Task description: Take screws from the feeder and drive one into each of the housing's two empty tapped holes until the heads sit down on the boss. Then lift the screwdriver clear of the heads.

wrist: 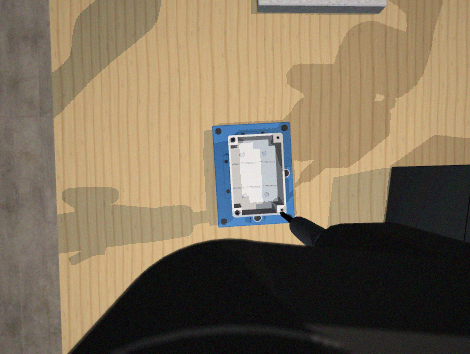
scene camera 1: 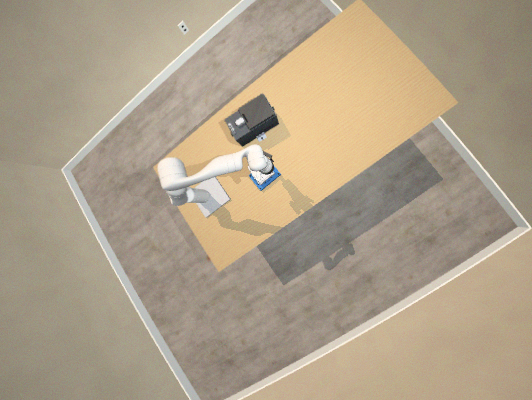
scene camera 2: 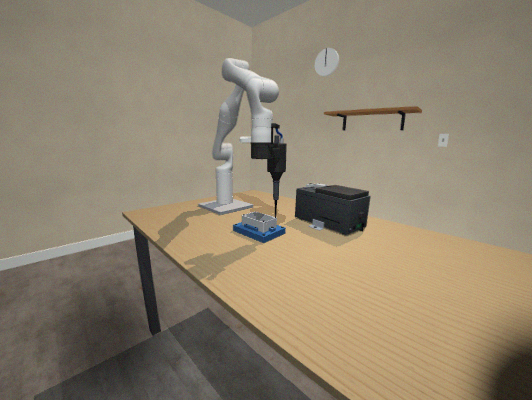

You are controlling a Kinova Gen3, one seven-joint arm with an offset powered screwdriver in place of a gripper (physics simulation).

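The pale grey open-topped housing [scene camera 2: 251,223] [wrist: 250,172] sits in the blue fixture [scene camera 1: 262,187] [scene camera 2: 265,237] [wrist: 222,172] on the table. My screwdriver [scene camera 2: 275,217] [wrist: 283,214] points down, its tip at the housing's lower right corner boss in the wrist view; whether it touches is too small to tell. No screw can be made out on the bit. The wrist view shows dark round spots at the two left corners and smaller dots at the two right ones; holes and screw heads cannot be told apart. The dark feeder [scene camera 1: 260,111] [scene camera 2: 330,209] [wrist: 430,197] stands beside the fixture.
The arm's grey base plate [scene camera 1: 220,198] [scene camera 2: 240,208] [wrist: 322,8] lies on the wooden table [scene camera 1: 360,75] [scene camera 2: 400,280] [wrist: 140,165]. A small light bracket [scene camera 1: 261,136] [scene camera 2: 316,225] is at the feeder's side. A wall shelf [scene camera 2: 372,111] hangs behind.
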